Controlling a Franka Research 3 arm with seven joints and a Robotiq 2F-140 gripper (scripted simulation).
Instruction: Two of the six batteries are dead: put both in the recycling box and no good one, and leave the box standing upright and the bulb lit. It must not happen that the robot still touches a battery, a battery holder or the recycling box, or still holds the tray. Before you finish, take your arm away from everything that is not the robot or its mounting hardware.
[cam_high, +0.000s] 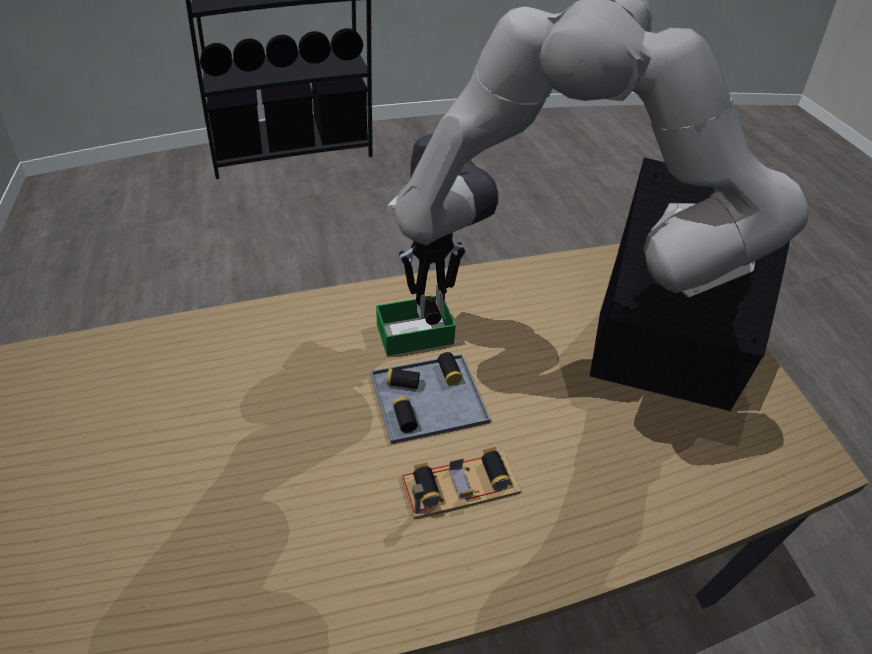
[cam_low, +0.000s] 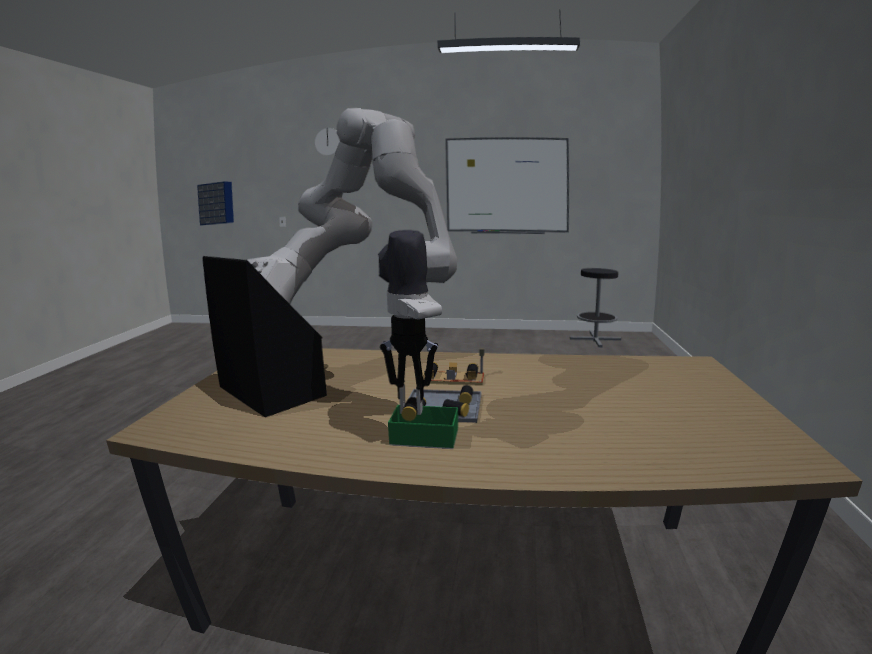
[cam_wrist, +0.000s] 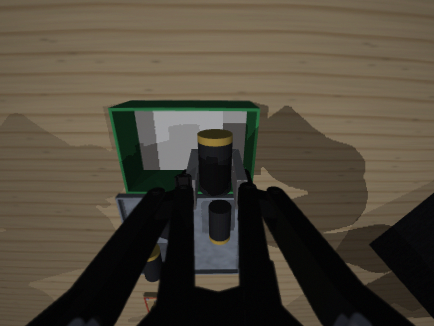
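The green recycling box is 80 mm below my hand and 30 mm ahead of it. From my hand the other things lie so: grey tray (180 mm to the left, 90 mm below); bulb (450 mm to the left, 20 mm below, 10 mm ahead); wooden holder board (380 mm to the left, 90 mm below, 60 mm behind).
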